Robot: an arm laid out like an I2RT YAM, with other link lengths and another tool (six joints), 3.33 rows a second.
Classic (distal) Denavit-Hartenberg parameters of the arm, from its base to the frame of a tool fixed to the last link. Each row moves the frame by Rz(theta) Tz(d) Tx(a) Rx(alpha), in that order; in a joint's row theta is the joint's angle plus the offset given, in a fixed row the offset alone. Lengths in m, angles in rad.
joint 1: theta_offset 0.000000; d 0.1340; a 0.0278; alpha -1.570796
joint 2: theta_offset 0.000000; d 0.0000; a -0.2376; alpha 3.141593
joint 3: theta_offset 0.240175; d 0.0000; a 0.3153; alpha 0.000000
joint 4: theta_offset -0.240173; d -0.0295; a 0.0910; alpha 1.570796
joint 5: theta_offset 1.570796; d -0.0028; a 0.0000; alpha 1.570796
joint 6: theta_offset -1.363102; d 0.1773; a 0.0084; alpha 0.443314
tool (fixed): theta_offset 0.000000; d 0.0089; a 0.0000; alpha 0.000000
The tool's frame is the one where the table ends.
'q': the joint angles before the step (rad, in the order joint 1, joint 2, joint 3, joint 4, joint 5, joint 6). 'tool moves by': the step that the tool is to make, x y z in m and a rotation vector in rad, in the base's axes. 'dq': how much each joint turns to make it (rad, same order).
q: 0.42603 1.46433 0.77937 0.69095 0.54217 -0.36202
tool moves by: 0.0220 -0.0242 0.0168 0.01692 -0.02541 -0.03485
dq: -0.06519 0.03552 0.06804 -0.00632 -0.03022 0.00748
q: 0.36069 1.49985 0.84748 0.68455 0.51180 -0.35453
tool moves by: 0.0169 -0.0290 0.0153 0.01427 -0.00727 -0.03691
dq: -0.06754 0.00994 0.05707 -0.04230 -0.03022 0.01391
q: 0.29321 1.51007 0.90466 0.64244 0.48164 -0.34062
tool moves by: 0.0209 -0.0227 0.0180 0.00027 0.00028 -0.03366
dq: -0.05360 0.03835 0.09798 -0.06037 -0.01991 0.00120
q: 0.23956 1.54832 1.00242 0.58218 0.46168 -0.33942
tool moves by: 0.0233 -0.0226 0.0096 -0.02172 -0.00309 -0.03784
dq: -0.04958 0.07217 0.09740 -0.01636 -0.01262 -0.02381
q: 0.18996 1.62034 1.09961 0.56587 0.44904 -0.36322
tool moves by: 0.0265 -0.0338 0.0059 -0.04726 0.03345 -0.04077
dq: -0.07008 0.07489 0.11830 -0.06500 -0.03070 -0.04463
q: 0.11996 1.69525 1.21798 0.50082 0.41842 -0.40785
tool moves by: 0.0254 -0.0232 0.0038 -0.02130 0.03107 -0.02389
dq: -0.04634 0.08489 0.12996 -0.07032 -0.02264 -0.01955
